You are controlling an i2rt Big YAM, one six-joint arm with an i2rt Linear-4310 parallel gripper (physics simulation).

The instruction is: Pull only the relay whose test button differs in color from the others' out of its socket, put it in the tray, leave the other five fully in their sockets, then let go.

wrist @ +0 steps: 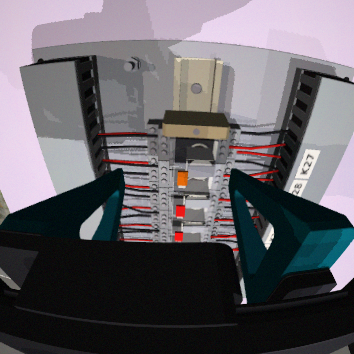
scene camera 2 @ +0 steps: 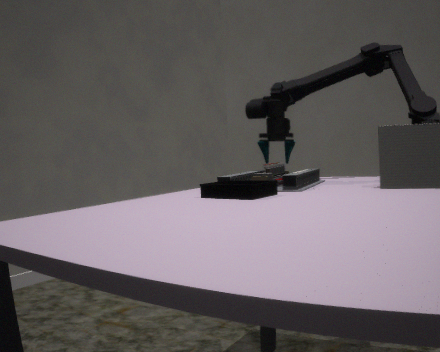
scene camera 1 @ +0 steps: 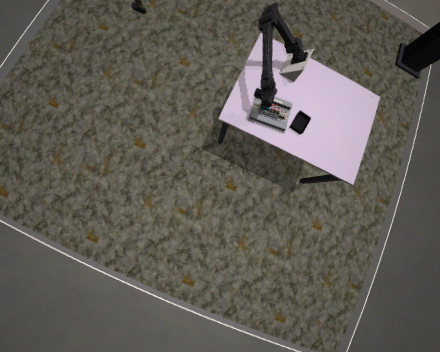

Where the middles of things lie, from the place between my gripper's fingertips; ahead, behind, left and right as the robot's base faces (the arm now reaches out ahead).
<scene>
Right now the tan end block point(wrist: 180, 123) is 10 mm behind my hand, 20 mm to the right of it and 40 mm below it. The rest, counted from my hand: grey relay panel point(wrist: 255, 84) 20 mm behind, 80 mm to the left, 60 mm below.
</scene>
